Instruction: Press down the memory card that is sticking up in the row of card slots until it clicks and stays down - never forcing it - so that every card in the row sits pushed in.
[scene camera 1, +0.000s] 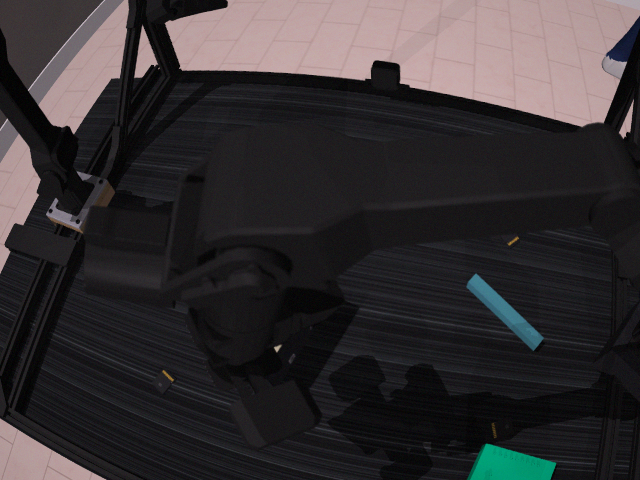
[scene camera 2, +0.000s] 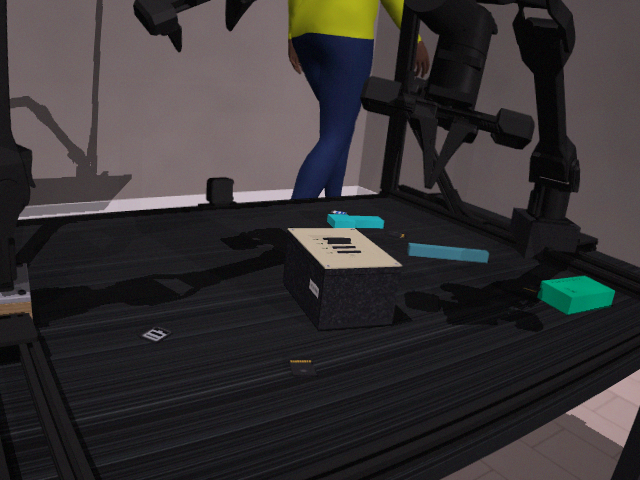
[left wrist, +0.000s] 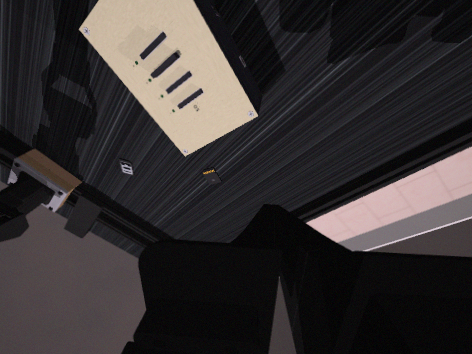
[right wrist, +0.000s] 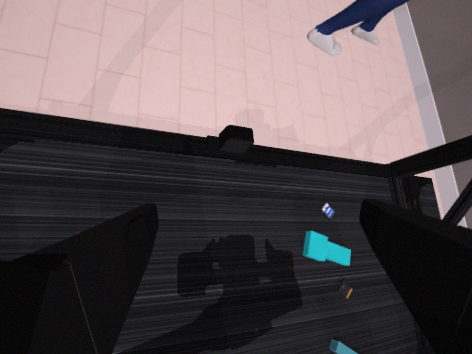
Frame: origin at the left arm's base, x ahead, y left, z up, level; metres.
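Where they show: left gripper, between the fingertips: (scene camera 1: 227, 368) (scene camera 2: 428, 188) (left wrist: 270, 211); right gripper, between the fingertips: (scene camera 2: 204, 39) (right wrist: 259, 212); left arm's base, origin of its link: (scene camera 2: 546, 217); right arm's base, origin of its link: (scene camera 1: 75, 197) (left wrist: 36, 188).
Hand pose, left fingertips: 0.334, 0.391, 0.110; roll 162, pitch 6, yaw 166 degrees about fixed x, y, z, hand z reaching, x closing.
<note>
Each offset is from my left fingertips to the top centre of the thing, as dx, dy, dz.
A black box {+0.078, -0.075, -0.100} (scene camera 2: 351, 295) with a beige top panel {+0.078, -0.075, -0.099} (scene camera 2: 366, 259) (left wrist: 206, 116) stands mid-table. The panel holds a row of black cards in slots. One card {+0.080, -0.083, -0.092} (scene camera 2: 339, 240) (left wrist: 165, 64), second in the row, stands a little proud of the panel; the others sit flush. My left gripper (left wrist: 270, 211) (scene camera 1: 272, 419) is shut and empty, high above the table and off to the side of the box. Its arm hides most of the box in scene camera 1. My right gripper (scene camera 2: 204, 21) (right wrist: 259, 212) is open and empty, raised high near the back of the table.
Loose cards lie on the table: one {+0.119, +0.090, -0.176} (scene camera 2: 302, 367) (left wrist: 211, 174) in front of the box, a white-marked one {+0.277, +0.050, -0.176} (scene camera 2: 156, 334) (left wrist: 126, 166). A teal bar {-0.128, -0.304, -0.161} (scene camera 1: 504, 311) (scene camera 2: 448, 252), a cyan block {+0.018, -0.443, -0.163} (scene camera 2: 355, 221) (right wrist: 326, 248) and a green block {-0.293, -0.144, -0.148} (scene camera 1: 510, 464) lie around. A person (scene camera 2: 332, 95) stands behind.
</note>
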